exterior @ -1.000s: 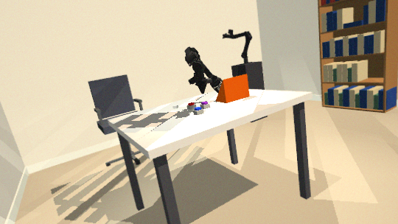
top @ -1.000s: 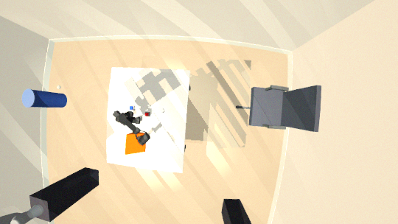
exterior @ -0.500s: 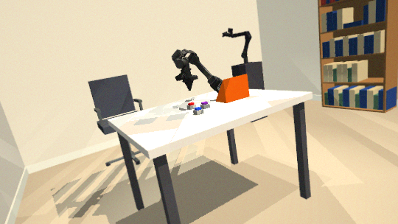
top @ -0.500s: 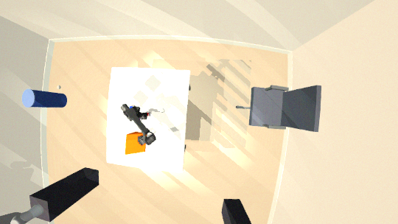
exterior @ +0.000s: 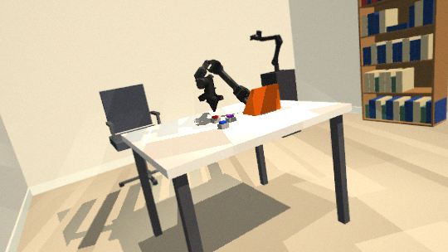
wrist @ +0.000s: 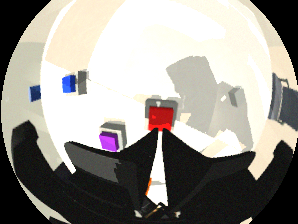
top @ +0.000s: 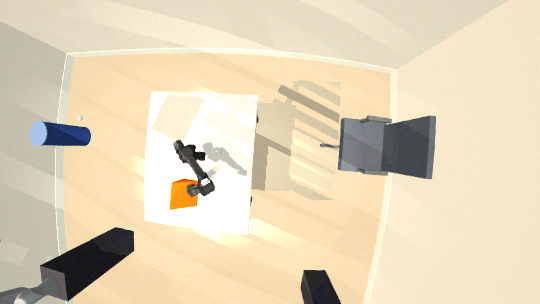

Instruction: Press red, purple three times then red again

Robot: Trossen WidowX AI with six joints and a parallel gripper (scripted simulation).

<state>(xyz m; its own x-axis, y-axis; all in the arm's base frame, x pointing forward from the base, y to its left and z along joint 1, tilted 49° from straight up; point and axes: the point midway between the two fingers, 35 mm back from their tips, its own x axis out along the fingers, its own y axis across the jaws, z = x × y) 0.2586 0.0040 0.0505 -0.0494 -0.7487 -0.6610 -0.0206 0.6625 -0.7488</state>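
Right now my gripper tip is 30 mm above the red button. Also, from my gripper tip: small grey object 160 mm to the right, 50 mm below, 50 mm ahead; purple button 90 mm to the left, 60 mm behind, 30 mm below; blue button 180 mm to the left, 50 mm ahead, 30 mm below.
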